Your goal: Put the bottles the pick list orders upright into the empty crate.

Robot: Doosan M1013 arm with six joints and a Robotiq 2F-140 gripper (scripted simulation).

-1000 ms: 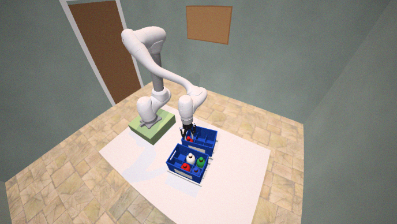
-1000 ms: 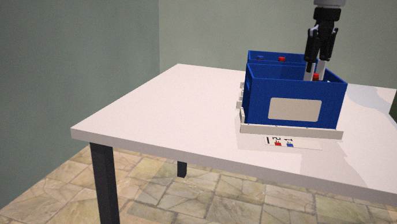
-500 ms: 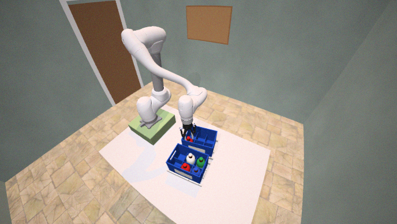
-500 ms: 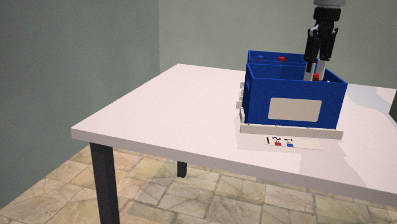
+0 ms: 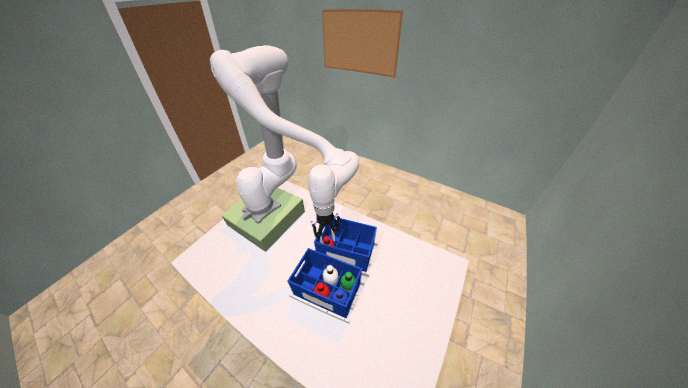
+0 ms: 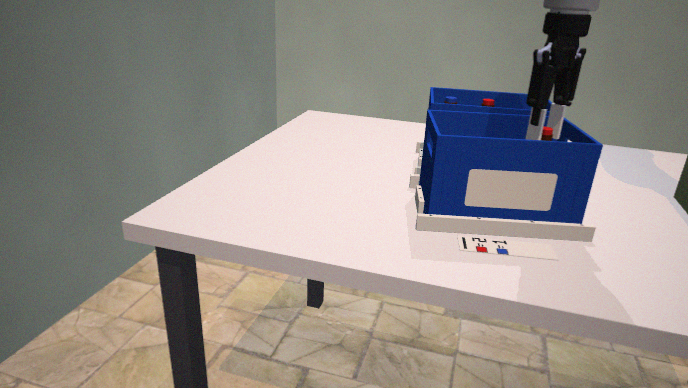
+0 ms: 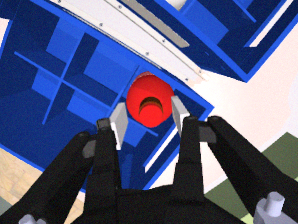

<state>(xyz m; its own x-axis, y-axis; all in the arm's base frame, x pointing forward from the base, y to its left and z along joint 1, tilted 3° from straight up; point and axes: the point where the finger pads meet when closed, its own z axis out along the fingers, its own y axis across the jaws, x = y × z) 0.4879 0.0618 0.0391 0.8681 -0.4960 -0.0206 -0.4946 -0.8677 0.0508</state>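
The red bottle lies 20 cm to the right of my hand, 14 cm ahead of it and 8 cm below it. From my hand the other things lie so: white bottle: 12 cm ahead, 11 cm to the right, 8 cm below; then pick list: 21 cm to the left, 17 cm below, 2 cm ahead; then green-label bottle: 20 cm ahead, 9 cm to the right, 8 cm below.
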